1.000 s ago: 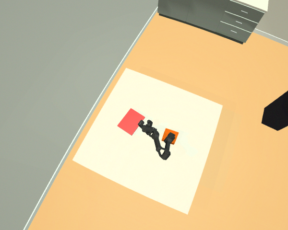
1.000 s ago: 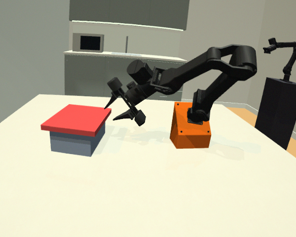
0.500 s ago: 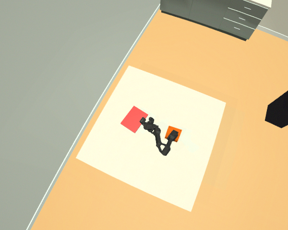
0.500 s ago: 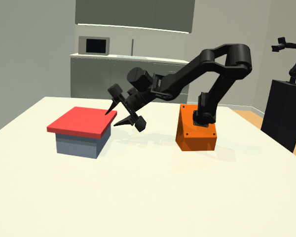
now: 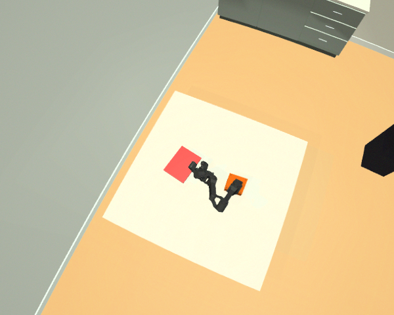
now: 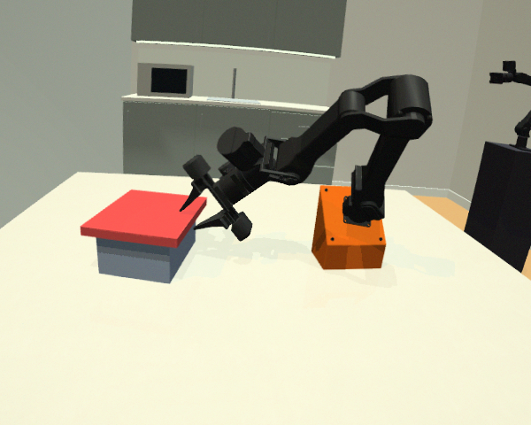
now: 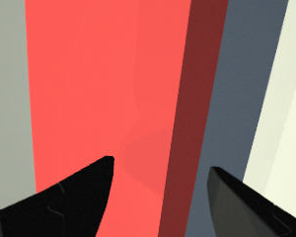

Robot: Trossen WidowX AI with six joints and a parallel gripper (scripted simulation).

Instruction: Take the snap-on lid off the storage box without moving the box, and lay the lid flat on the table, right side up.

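My gripper tip is now 80 mm short of the red lid, 10 mm to the left of it and 10 mm below it. Also, from my gripper tip: storage box: 80 mm ahead, 10 mm to the right, 40 mm below.
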